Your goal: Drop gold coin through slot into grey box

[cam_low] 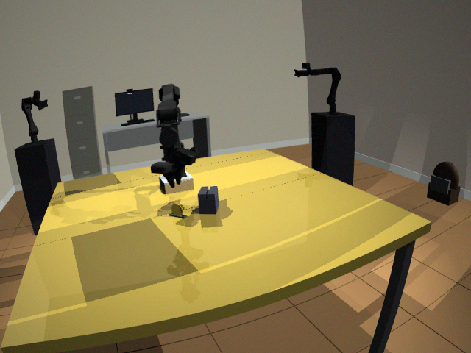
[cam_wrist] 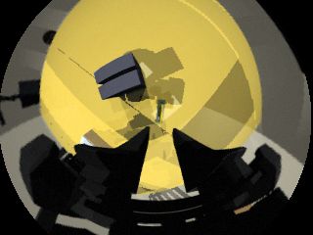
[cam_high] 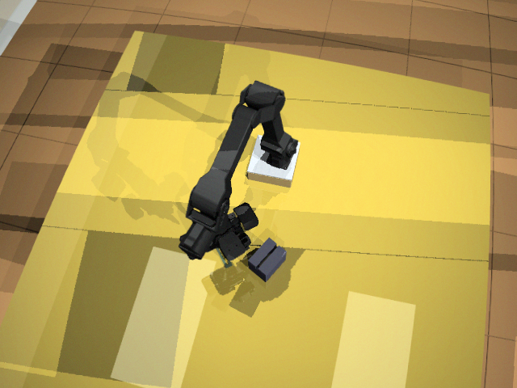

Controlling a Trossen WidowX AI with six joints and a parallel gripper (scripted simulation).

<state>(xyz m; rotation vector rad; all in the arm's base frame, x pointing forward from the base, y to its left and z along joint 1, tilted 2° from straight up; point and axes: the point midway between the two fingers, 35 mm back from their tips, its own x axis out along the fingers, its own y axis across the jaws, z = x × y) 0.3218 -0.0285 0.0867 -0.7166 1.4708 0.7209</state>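
Now: gripper tip 9 cm above the gold coin and 1 cm to the left of it.
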